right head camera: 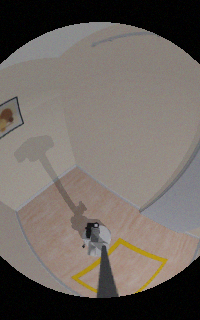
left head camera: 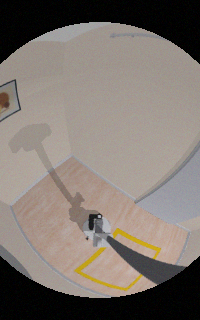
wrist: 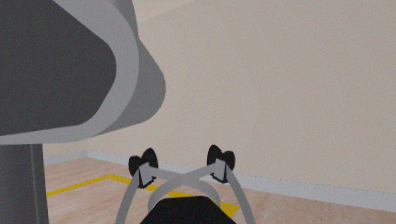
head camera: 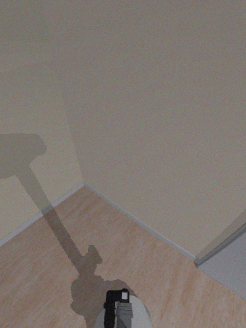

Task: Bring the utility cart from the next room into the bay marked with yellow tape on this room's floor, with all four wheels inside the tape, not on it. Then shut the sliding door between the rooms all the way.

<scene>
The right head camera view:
beige wall: 43, 154
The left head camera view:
beige wall: 41, 140
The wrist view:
my gripper: 182, 158
beige wall: 297, 98
</scene>
